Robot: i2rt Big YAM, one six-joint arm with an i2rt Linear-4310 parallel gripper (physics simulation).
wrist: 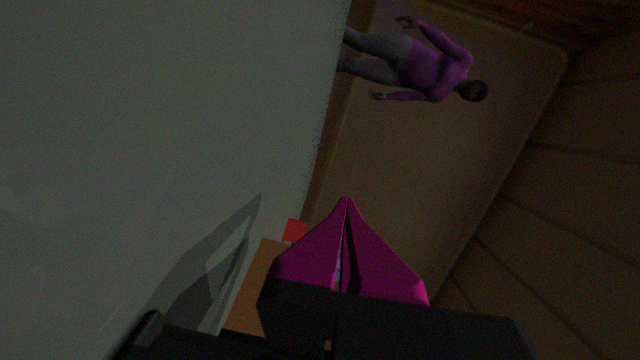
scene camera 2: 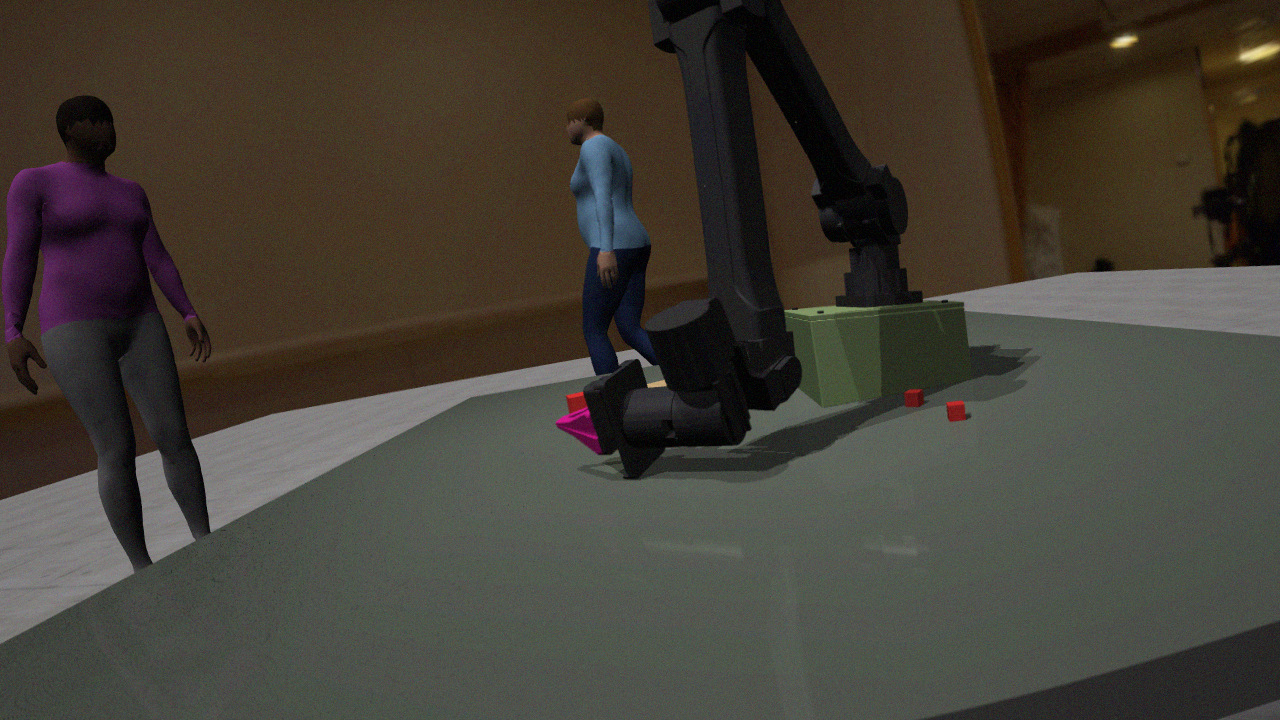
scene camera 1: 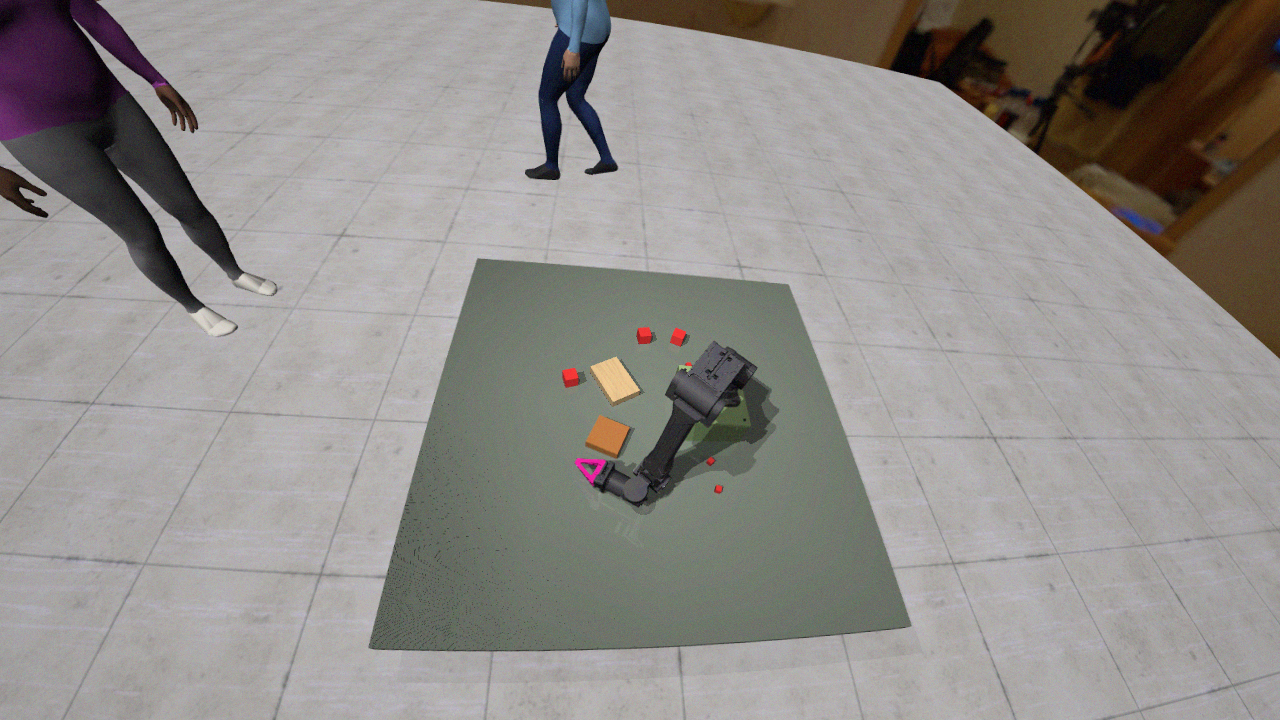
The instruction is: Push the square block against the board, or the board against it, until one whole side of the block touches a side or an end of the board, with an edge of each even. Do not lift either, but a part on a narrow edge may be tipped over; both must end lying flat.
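Frame: origin at the arm's base, x ahead, y right, z down, level; millimetres.
Seen in the pictures: gripper, fingertip midpoint: (wrist: 345, 205) (scene camera 2: 559, 422) (scene camera 1: 576, 460); arm's base, origin of the base link: (scene camera 2: 877, 304).
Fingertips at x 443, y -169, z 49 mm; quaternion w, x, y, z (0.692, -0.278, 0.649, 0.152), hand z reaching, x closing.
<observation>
Pixels of each thing's top centre, then the offset from my fingertips to it.
- orange-brown square block, middle of its top: (wrist: 272, 318) (scene camera 1: 608, 434) dx -98, dy +87, dz +26 mm
- pale wooden board, middle of its top: (scene camera 1: 614, 378) dx -141, dy +283, dz +26 mm
The orange-brown square block (scene camera 1: 607, 436) (wrist: 252, 295) lies flat on the mat. In scene camera 2 it is hidden behind the gripper. The pale wooden board (scene camera 1: 614, 380) lies flat beyond the block in scene camera 1, with a gap between them; a sliver of the board (scene camera 2: 657, 384) shows in scene camera 2. My gripper (scene camera 1: 578, 461) (scene camera 2: 559, 423) (wrist: 345, 205) is shut with nothing between its magenta fingers. It is low over the mat, beside the block's side that faces away from the board. Whether it touches the block cannot be told.
Red cubes stand near the board: one (scene camera 1: 570, 377) (wrist: 295, 230) at its left, two (scene camera 1: 644, 335) (scene camera 1: 678, 336) beyond it. Two small red cubes (scene camera 1: 710, 462) (scene camera 1: 718, 488) (scene camera 2: 913, 397) (scene camera 2: 955, 411) lie near the green base box (scene camera 1: 735, 419) (scene camera 2: 886, 353).
</observation>
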